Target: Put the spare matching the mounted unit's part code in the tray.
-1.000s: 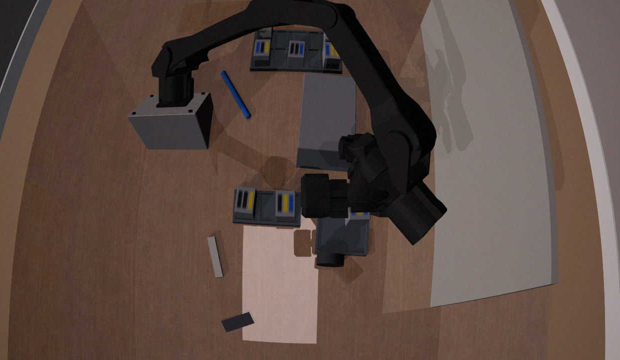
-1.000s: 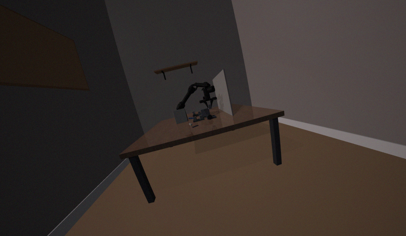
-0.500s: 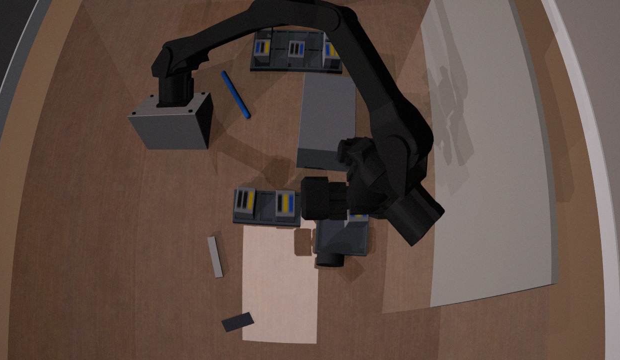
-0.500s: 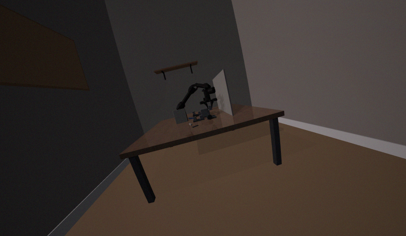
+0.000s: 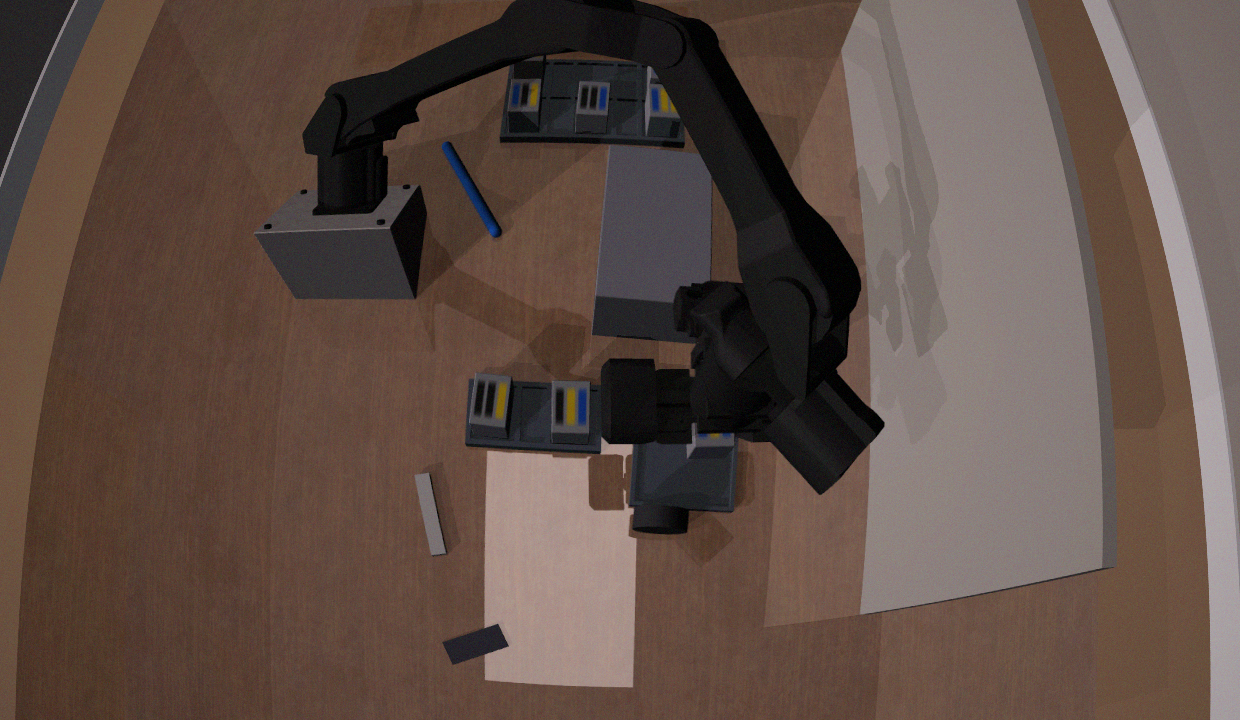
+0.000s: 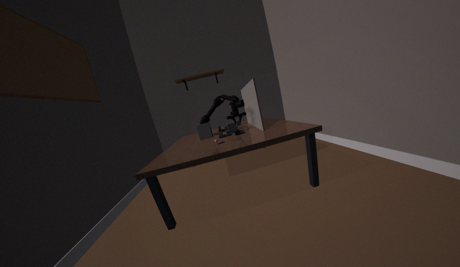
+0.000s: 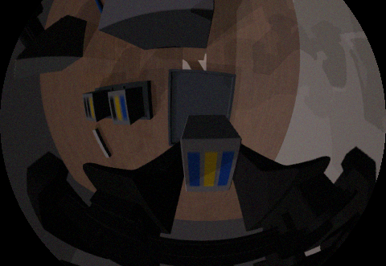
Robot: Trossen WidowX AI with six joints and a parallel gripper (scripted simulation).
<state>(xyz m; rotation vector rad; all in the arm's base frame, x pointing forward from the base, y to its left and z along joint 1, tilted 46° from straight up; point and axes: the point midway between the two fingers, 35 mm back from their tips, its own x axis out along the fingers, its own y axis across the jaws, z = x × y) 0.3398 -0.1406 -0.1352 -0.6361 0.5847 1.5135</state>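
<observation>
My gripper tip is now 10 mm past the dark grey tray and 80 mm above it. From my gripper tip the other things lie so: grey spare: 20 mm above; then tall grey box: 40 mm behind, 200 mm to the left, 30 mm below; then small rack: 150 mm behind, 30 mm to the left, 80 mm below.
</observation>
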